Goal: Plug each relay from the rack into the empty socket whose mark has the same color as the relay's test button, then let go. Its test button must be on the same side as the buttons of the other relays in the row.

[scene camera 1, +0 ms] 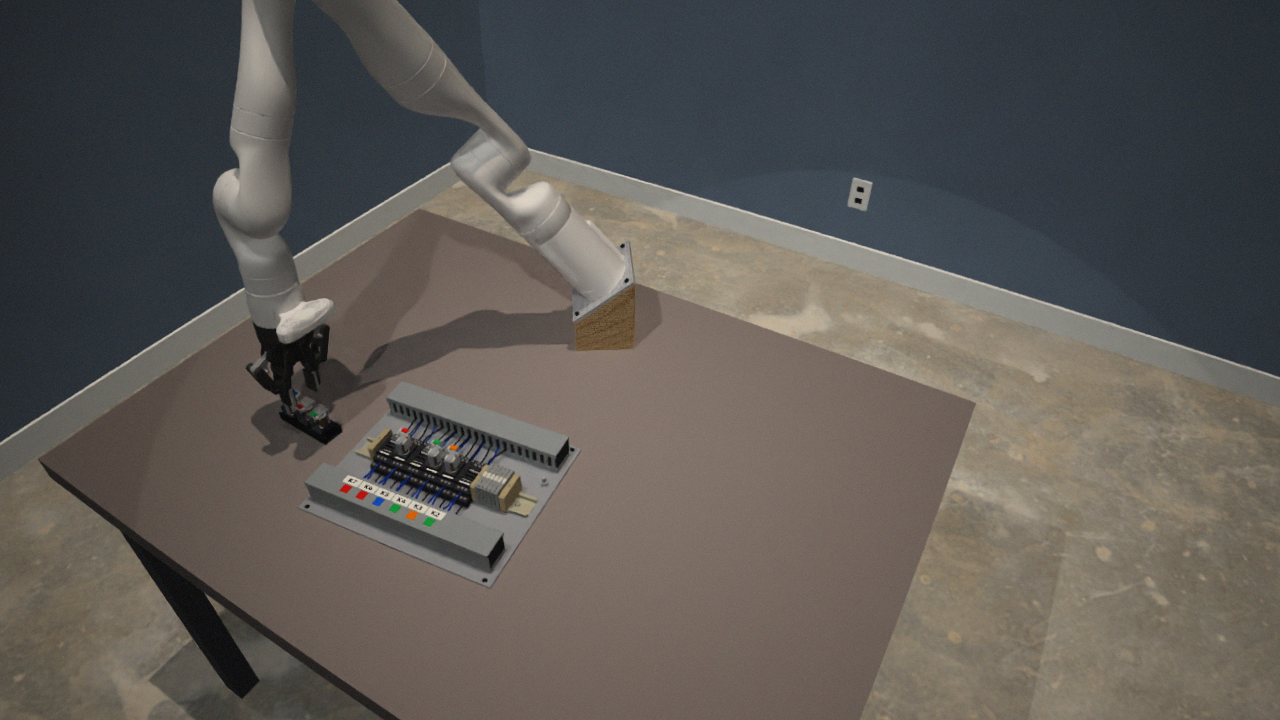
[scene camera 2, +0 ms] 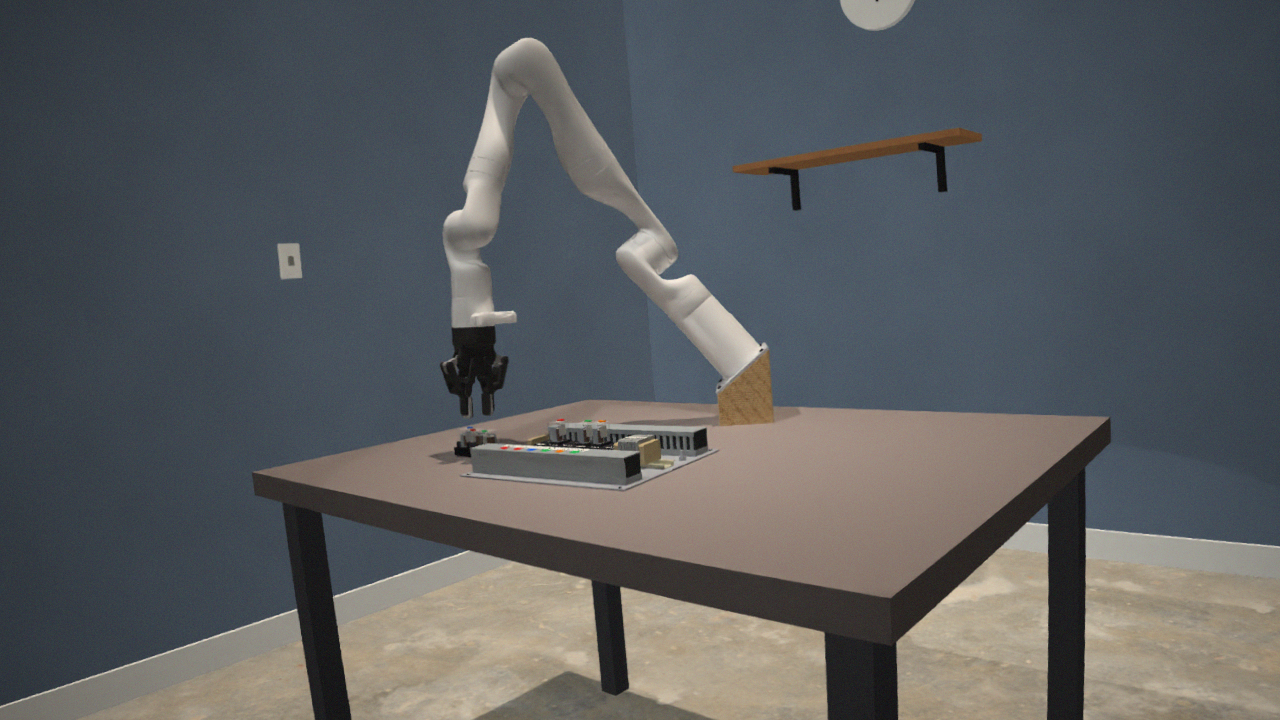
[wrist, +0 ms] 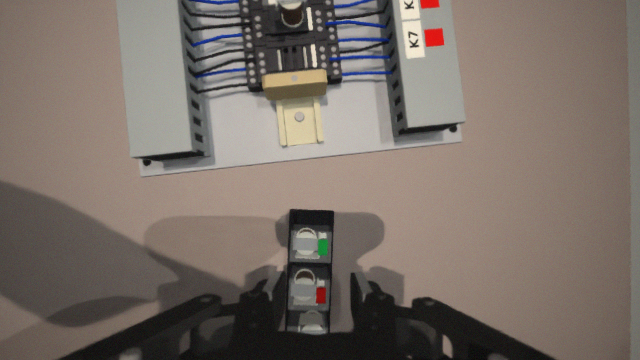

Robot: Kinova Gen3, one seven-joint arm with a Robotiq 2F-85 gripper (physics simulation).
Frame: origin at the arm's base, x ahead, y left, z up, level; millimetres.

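Seen in the pictures: gripper, fingertip midpoint: (scene camera 1: 302, 397) (scene camera 2: 477, 416) (wrist: 318, 288); arm's base, origin of the base link: (scene camera 1: 603, 279) (scene camera 2: 743, 364).
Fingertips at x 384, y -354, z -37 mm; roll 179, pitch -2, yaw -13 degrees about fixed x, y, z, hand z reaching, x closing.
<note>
Pixels of each thing's top centre, then the offset from my fingertips to it. "pt": a spot on its surface instead.
- black rack, middle of its top: (wrist: 309, 282) (scene camera 1: 307, 414) (scene camera 2: 478, 442) dx -8, dy -11, dz -49 mm
- relay with the red button, middle of its top: (wrist: 308, 295) (scene camera 1: 303, 403) (scene camera 2: 477, 428) dx -8, dy -11, dz -23 mm
- relay with the green button, middle of its top: (wrist: 310, 247) (scene camera 1: 317, 410) (scene camera 2: 488, 429) dx +0, dy +20, dz -23 mm
- third relay, middle of its top: (wrist: 307, 343) (scene camera 1: 290, 395) (scene camera 2: 466, 427) dx -16, dy -42, dz -23 mm
- K7 socket, surface spot: (wrist: 295, 57) pt dx +19, dy +157, dz -47 mm
- label-side duct, middle of its top: (scene camera 1: 400, 506) (scene camera 2: 550, 449) dx +121, dy +231, dz -29 mm
- tan end stop, middle of its top: (wrist: 294, 78) (scene camera 1: 379, 438) (scene camera 2: 538, 436) dx +14, dy +135, dz -31 mm
My gripper (scene camera 1: 300, 390) (scene camera 2: 477, 413) (wrist: 318, 288) is partly open and empty, pointing down above the black rack (scene camera 1: 304, 427) (scene camera 2: 461, 451) (wrist: 311, 217). In the wrist view its fingers appear either side of the relay with the red button (wrist: 304, 291). The relay with the green button (wrist: 306, 242) stands at the rack's board end; the third relay (wrist: 312, 320) is partly hidden, and a blue button shows in scene camera 1. Rack buttons face the label side. Seated relays with red (scene camera 1: 402, 440), green (scene camera 1: 434, 454) and orange (scene camera 1: 451, 461) buttons have them opposite the labels. The K7 socket (wrist: 295, 57) is empty.
Grey wiring ducts (scene camera 1: 474, 425) (wrist: 157, 80) flank the socket row; the label-side duct (scene camera 1: 402, 523) (wrist: 432, 95) carries coloured marks. A tan end stop (wrist: 295, 85) and terminal blocks (scene camera 1: 494, 484) bound the row. The wooden arm base (scene camera 1: 605, 320) (scene camera 2: 746, 392) stands at the back.
</note>
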